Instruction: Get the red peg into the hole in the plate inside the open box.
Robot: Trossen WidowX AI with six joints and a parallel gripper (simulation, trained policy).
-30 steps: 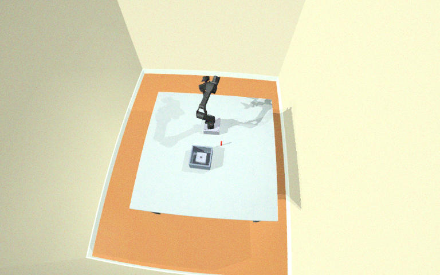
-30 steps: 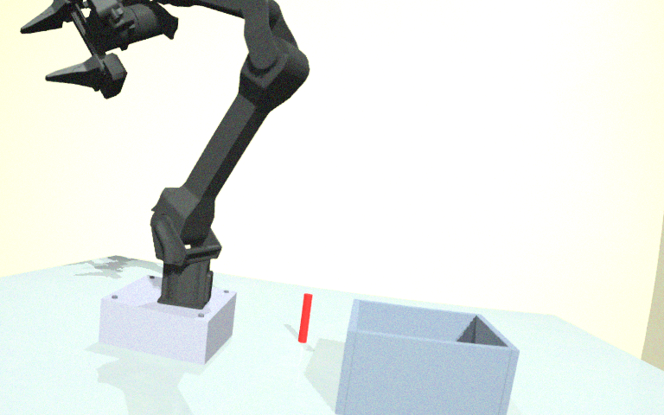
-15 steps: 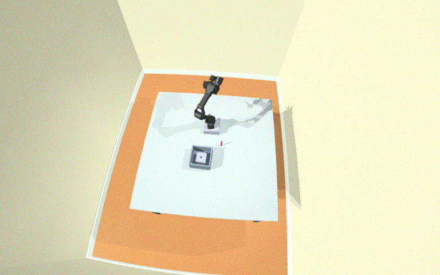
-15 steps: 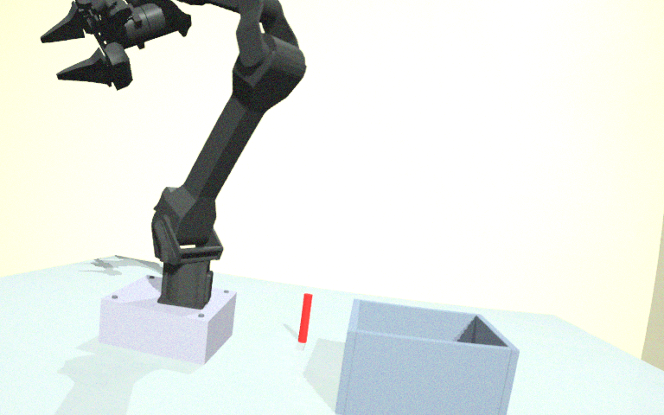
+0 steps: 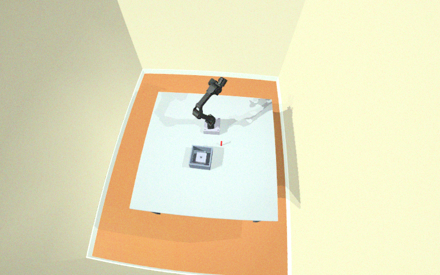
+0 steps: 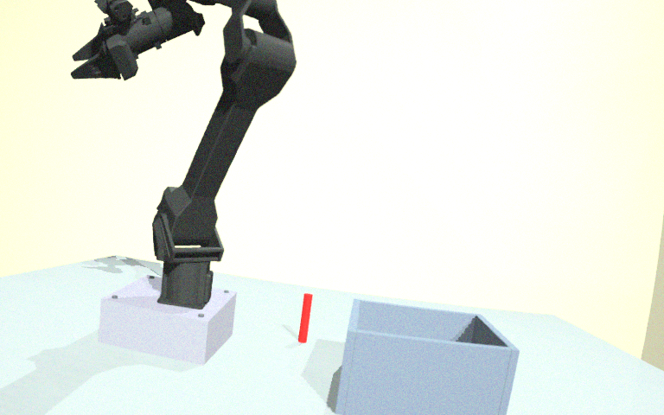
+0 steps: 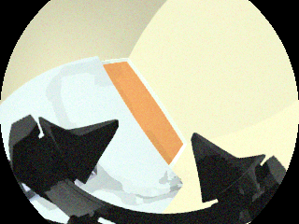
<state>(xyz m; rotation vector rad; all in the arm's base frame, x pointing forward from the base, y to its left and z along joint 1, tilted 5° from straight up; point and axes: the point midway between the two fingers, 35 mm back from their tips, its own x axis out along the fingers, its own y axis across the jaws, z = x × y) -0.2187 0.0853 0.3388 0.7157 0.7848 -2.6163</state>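
Right now my gripper tip is 43 cm short of the red peg, 4 cm to the right of it and 35 cm above it. From my gripper tip the other things lie so: grey box (56 cm ahead, 16 cm to the right, 37 cm below); then plate (56 cm ahead, 16 cm to the right, 35 cm below).
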